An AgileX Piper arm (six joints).
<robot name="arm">
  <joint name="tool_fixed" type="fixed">
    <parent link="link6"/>
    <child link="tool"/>
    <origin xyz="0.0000 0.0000 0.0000"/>
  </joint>
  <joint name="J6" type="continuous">
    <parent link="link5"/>
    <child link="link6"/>
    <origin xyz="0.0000 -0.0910 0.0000" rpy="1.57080 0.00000 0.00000"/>
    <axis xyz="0 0 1"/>
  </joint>
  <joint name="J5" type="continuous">
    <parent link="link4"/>
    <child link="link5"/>
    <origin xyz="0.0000 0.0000 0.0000" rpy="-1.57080 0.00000 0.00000"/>
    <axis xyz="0 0 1"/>
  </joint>
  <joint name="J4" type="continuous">
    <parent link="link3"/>
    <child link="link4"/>
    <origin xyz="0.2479 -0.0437 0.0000" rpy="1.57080 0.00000 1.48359"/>
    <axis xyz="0 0 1"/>
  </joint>
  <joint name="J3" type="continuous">
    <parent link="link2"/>
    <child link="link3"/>
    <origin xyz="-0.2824 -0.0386 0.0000"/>
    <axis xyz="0 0 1"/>
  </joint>
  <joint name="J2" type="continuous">
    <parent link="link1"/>
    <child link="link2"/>
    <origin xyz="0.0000 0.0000 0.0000" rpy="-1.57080 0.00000 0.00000"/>
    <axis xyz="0 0 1"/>
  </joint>
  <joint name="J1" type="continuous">
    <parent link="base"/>
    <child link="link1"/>
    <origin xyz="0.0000 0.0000 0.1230"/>
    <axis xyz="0 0 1"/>
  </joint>
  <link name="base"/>
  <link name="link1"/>
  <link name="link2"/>
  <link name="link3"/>
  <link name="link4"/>
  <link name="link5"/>
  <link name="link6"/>
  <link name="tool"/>
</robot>
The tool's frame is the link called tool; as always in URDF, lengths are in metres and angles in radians. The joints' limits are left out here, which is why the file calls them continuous.
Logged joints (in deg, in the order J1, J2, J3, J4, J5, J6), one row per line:
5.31 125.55 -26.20 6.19 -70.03 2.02
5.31 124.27 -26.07 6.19 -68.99 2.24
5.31 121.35 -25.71 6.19 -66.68 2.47
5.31 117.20 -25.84 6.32 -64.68 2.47
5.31 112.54 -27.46 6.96 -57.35 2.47
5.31 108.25 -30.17 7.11 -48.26 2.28
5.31 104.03 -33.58 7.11 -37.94 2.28
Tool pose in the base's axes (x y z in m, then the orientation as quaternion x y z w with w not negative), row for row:
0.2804 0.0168 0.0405 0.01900 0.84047 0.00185 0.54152
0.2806 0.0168 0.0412 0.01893 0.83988 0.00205 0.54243
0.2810 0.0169 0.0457 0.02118 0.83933 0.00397 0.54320
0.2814 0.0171 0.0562 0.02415 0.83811 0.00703 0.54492
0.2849 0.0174 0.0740 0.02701 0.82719 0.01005 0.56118
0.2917 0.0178 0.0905 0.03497 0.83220 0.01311 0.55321
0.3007 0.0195 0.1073 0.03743 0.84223 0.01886 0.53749
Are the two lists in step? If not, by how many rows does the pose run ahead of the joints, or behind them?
The pose runs 1 row behind the joints: the pose in row i belongs to the joints in row i - 1.
